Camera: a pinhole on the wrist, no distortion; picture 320 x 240 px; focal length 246.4 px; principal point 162.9 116.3 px. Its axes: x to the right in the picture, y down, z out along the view. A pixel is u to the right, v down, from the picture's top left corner.
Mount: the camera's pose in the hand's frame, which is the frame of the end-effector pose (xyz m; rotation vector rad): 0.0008 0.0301 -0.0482 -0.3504 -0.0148 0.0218
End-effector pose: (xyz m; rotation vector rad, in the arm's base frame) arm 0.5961 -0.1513 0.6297 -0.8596 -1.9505 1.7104
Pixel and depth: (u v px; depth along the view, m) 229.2 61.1 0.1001
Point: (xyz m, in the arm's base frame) 0.5494 -0.1702 0.5751
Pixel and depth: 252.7 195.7 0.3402
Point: 0.4019 -0.2291 0.3316
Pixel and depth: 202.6 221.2 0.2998
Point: 0.4866 -0.2473 0.3449
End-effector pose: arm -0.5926 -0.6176 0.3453 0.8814 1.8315 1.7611
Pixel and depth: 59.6 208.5 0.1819
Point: -0.4462 -0.6080 0.4812
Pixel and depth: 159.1 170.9 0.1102
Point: -0.5447 -0.5887 0.4309
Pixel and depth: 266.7 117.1 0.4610
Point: -0.4231 -0.2169 0.5254
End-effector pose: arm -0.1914 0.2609 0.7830 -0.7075 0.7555 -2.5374
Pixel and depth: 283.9 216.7 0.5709
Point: -0.0680 -0.3813 0.9084
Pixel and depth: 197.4 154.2 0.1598
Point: -0.1296 0.1305 0.7938
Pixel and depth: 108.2 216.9 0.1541
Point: -0.0877 0.1411 0.7405
